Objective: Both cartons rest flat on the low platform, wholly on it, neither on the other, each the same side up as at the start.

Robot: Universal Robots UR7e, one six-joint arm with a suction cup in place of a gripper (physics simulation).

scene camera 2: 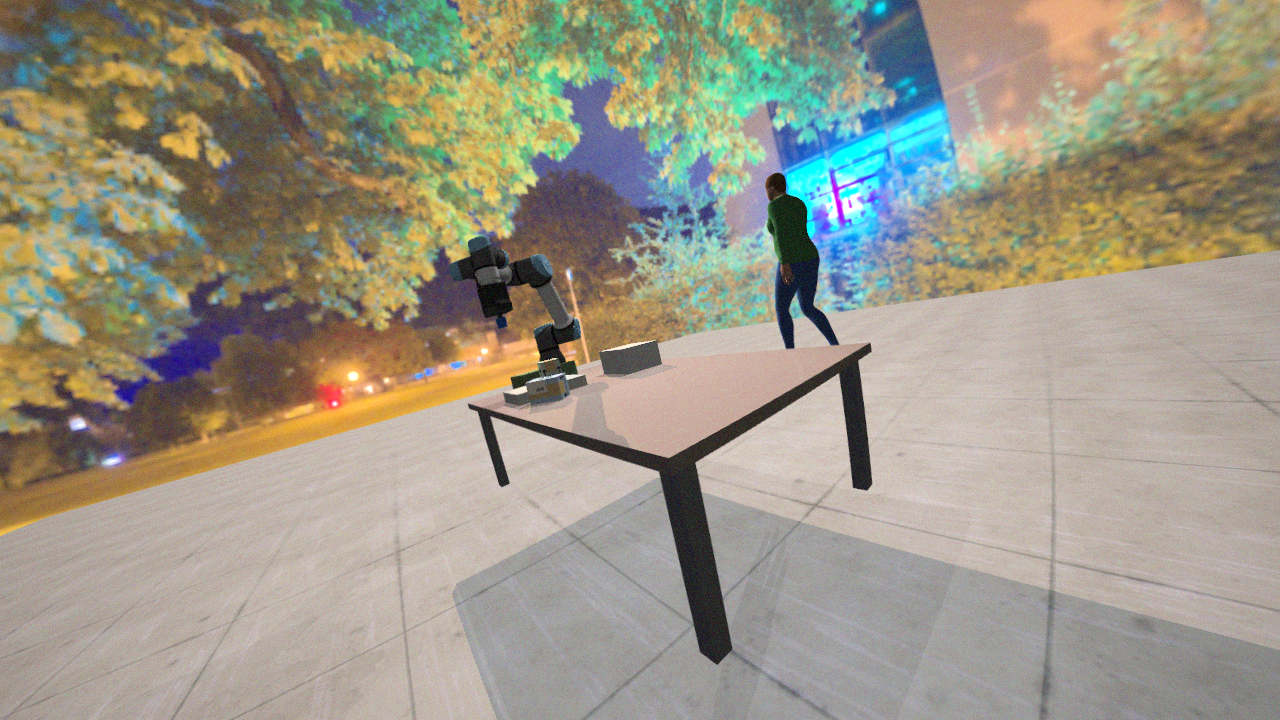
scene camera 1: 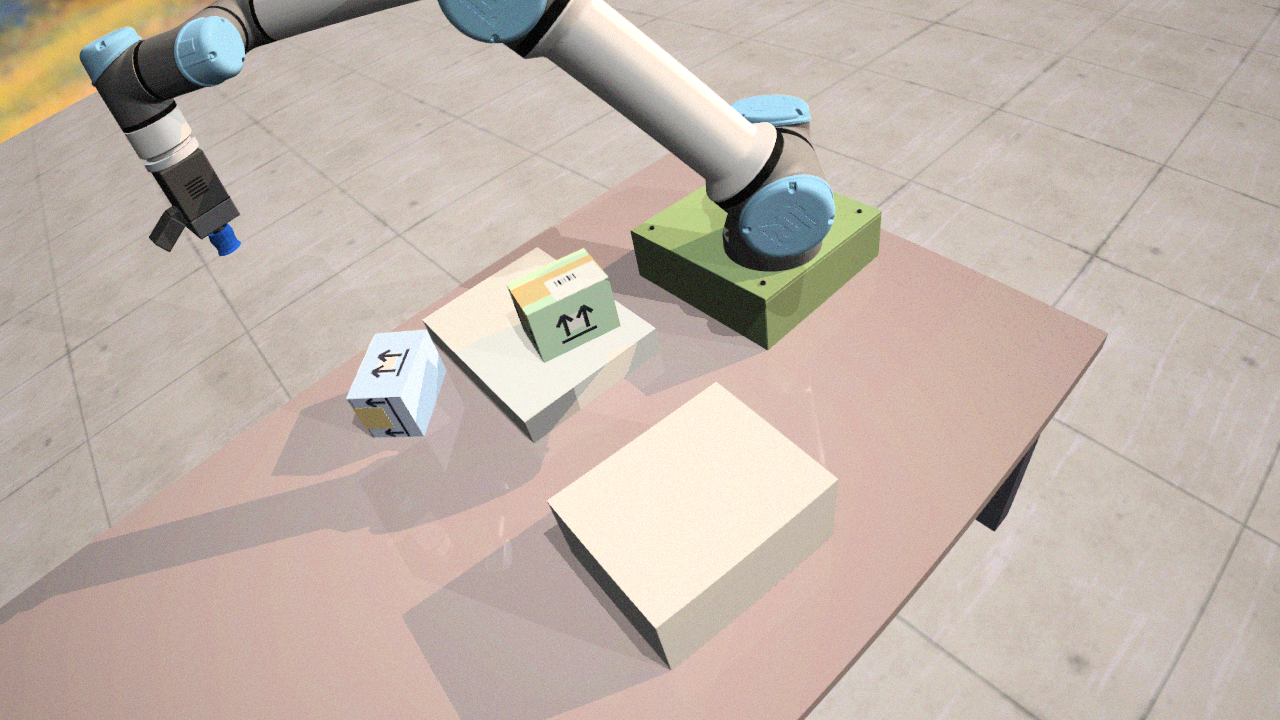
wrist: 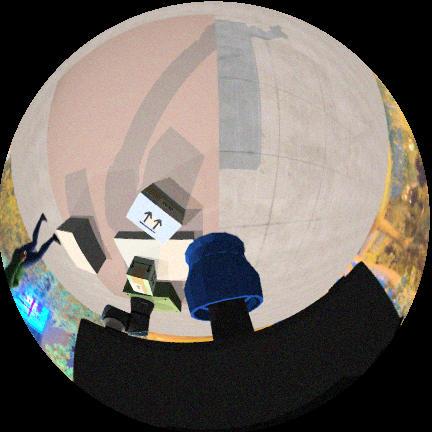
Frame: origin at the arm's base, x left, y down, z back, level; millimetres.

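Where they show: end effector, tool point: (scene camera 2: 503, 327) (scene camera 1: 229, 248) (wrist: 215, 256); arm's base, origin of the base link: (wrist: 142, 301).
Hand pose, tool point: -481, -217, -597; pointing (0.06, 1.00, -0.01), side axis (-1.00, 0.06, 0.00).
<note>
Things, the pixels of their centre, and the offset from my tool point, as dx, dy, dz. Level surfaces: height alone.
- green carton, body centre: (scene camera 1: 563, 304) (wrist: 142, 276) (scene camera 2: 549, 370) +304, +216, +317
- low platform, body centre: (scene camera 1: 535, 334) (wrist: 157, 258) (scene camera 2: 544, 388) +241, +288, +289
- pale blue-white carton, body centre: (scene camera 1: 398, 383) (wrist: 156, 212) (scene camera 2: 548, 388) +154, +266, +81
- larger cream block, body centre: (scene camera 1: 695, 520) (scene camera 2: 629, 357) (wrist: 80, 244) +675, +252, +164
- table, its level: dy +312
A green carton (scene camera 1: 572, 320) (scene camera 2: 548, 367) (wrist: 140, 276) stands upright on the low platform (scene camera 1: 474, 317) (wrist: 175, 260), its side arrows pointing up and a label on top; its far base edges are hidden. A pale blue-white carton (scene camera 1: 384, 380) (scene camera 2: 547, 389) (wrist: 155, 217) rests on the table beside the platform, off it, with arrows on its top face. Whether it touches the platform is unclear. My gripper, a blue suction cup (scene camera 1: 227, 245) (scene camera 2: 501, 322) (wrist: 222, 275), hangs high in the air, away from both cartons, and holds nothing.
A larger cream block (scene camera 1: 689, 505) (scene camera 2: 631, 358) (wrist: 75, 245) stands on the table (scene camera 1: 939, 358) (scene camera 2: 716, 394) (wrist: 100, 100). The arm's green base block (scene camera 1: 698, 288) (wrist: 170, 301) is behind the platform. A person (scene camera 2: 792, 234) stands beyond the table.
</note>
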